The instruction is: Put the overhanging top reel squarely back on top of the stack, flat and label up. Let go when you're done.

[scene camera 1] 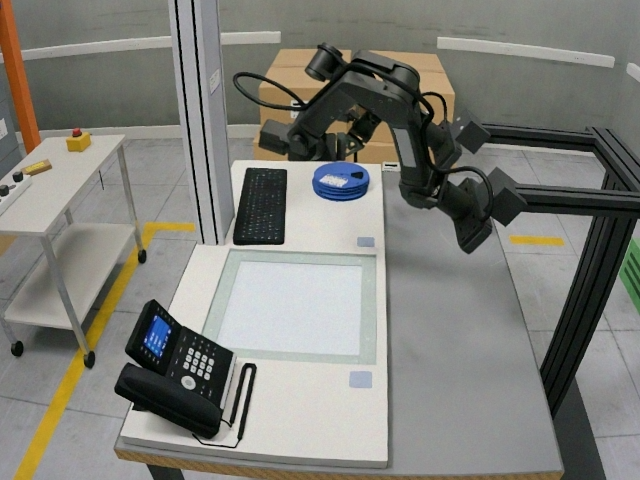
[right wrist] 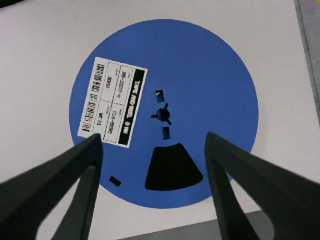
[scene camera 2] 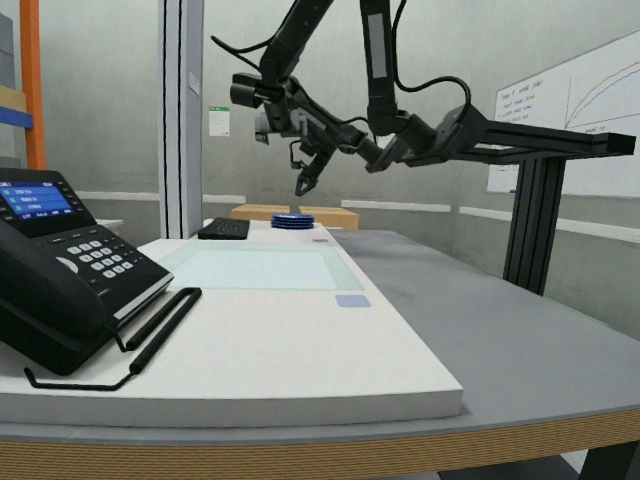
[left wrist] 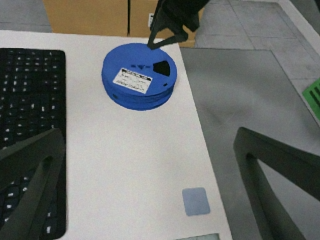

Labels:
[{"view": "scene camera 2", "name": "my left gripper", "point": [284, 142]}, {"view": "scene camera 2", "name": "black keyboard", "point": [223, 230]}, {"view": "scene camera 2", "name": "desk phone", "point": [59, 317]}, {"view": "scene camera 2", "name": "glass panel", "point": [232, 265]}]

